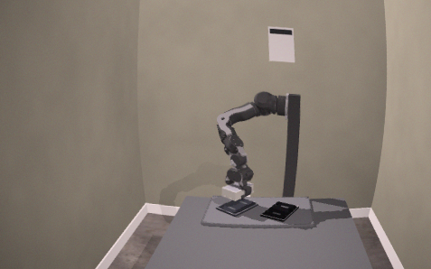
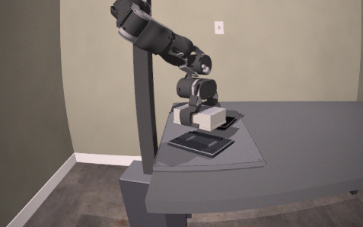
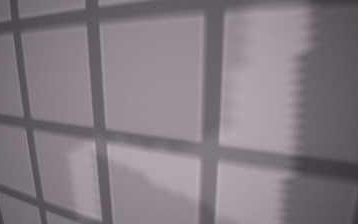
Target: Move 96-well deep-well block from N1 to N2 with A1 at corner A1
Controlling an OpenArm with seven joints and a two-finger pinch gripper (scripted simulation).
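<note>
Right now my hand is 70 mm above the plate nest N2. The rest, counted from my hand: plate nest N1 (20 mm ahead, 210 mm to the left, 70 mm below); then A1 mark (40 mm behind, 90 mm to the left, 60 mm below); then white deep-well block (20 mm above).
</note>
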